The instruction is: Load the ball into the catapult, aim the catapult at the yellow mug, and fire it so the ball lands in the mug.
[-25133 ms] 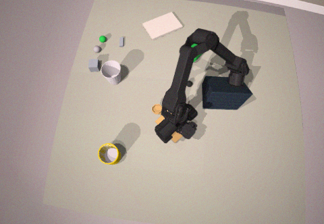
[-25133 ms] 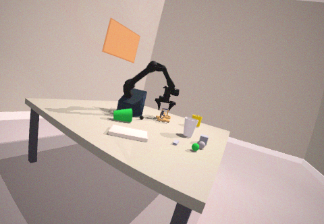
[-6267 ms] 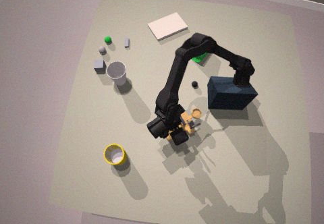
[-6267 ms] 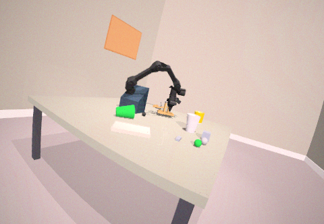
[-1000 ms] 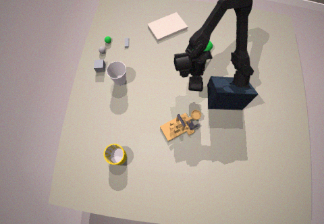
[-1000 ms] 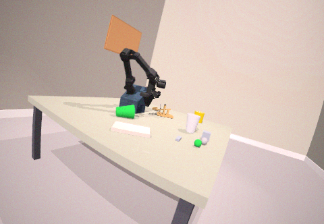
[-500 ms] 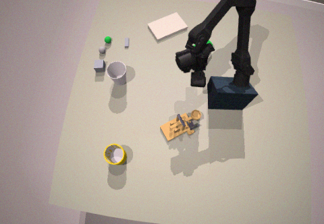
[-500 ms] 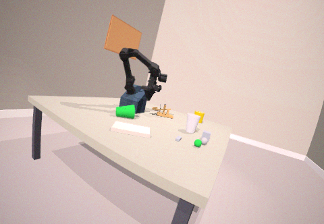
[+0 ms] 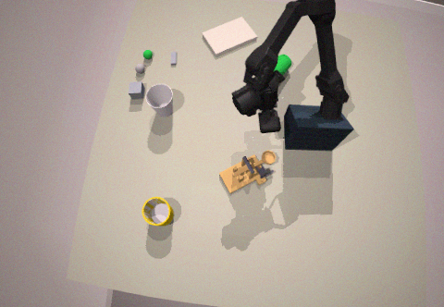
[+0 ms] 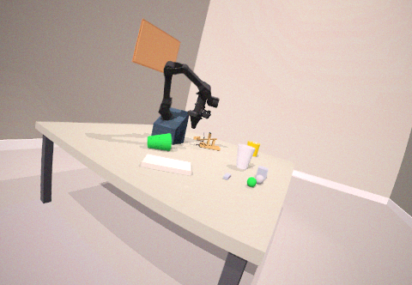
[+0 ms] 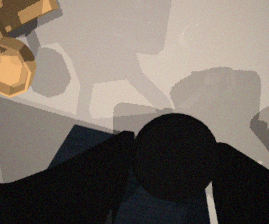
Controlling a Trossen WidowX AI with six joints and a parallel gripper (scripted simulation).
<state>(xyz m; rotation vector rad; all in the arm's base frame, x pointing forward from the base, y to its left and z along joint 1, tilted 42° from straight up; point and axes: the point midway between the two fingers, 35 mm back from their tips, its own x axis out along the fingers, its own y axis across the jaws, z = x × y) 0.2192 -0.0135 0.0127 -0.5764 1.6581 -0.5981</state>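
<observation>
My gripper tip is now 4 cm short of the tan wooden catapult, 16 cm to the right of it and 8 cm above it. The rest, counted from my gripper tip: small black ball (1 cm above); then white cup (36 cm ahead, 9 cm to the right, 10 cm below); then white slab (10 cm ahead, 43 cm to the right, 12 cm below).
</observation>
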